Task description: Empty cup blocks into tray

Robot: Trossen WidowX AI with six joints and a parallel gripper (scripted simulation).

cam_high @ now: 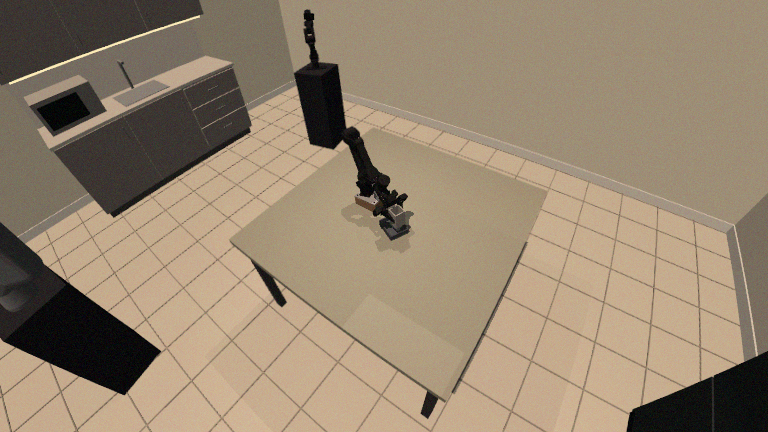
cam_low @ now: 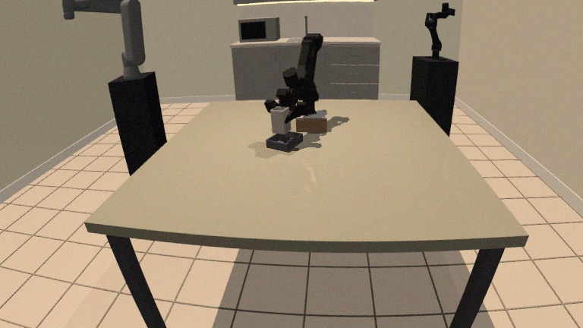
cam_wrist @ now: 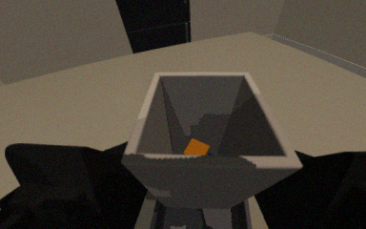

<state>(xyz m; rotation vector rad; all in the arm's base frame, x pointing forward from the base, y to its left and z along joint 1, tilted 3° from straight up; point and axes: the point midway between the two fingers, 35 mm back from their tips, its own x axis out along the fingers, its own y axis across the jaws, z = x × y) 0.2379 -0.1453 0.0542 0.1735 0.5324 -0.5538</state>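
My gripper tip is 2 cm past the grey square cup, 1 cm to the right of it and 2 cm above it.
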